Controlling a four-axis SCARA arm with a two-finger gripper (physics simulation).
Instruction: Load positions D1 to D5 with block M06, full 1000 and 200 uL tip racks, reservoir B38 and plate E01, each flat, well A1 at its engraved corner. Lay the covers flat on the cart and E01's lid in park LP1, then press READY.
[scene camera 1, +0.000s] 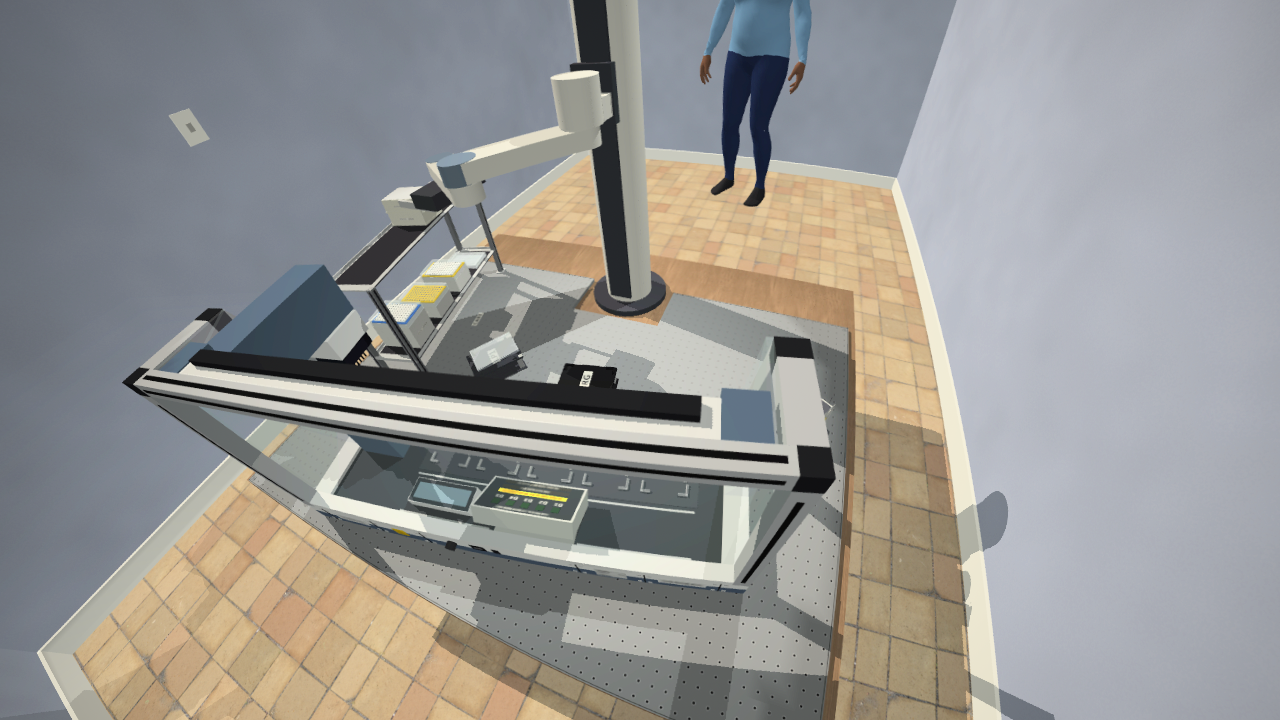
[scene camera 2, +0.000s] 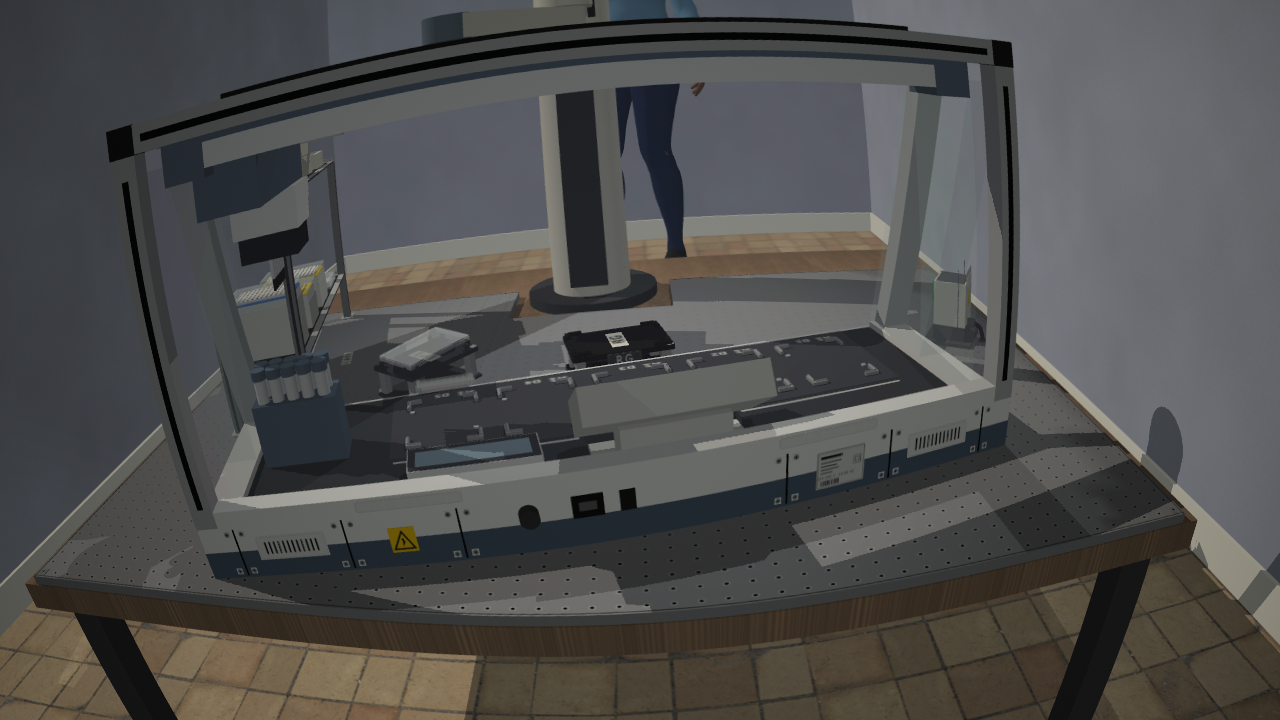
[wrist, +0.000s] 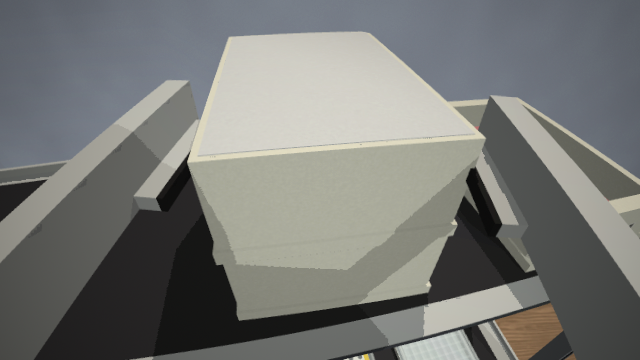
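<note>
My gripper (wrist: 334, 111) is shut on the upper part of a cream box stack (wrist: 330, 215) (scene camera 1: 404, 209), which has a pale flat top. A pad lies along each side. The stack is on the dark top shelf of the cart (scene camera 1: 384, 257); its lettering is not visible. An open cream container (wrist: 575, 142) stands beside it, behind the right finger. On the lower shelf are a blue-edged tip rack (scene camera 1: 397, 325), yellow-topped racks (scene camera 1: 425, 298) (scene camera 1: 444, 272) and a clear plate (scene camera 1: 470, 259). Corner brackets mark the workstation deck (scene camera 2: 519, 407), where no labware stands at the positions in view.
A tilted clear-topped piece (scene camera 1: 494, 353) (scene camera 2: 425, 347) and a black labelled block (scene camera 1: 588, 377) (scene camera 2: 617, 341) stand behind the deck. A blue pipetting head (scene camera 1: 288, 313) hangs at the deck's left. A tube holder (scene camera 2: 302, 431) stands below it. A person (scene camera 1: 756, 85) stands beyond the column (scene camera 1: 631, 179).
</note>
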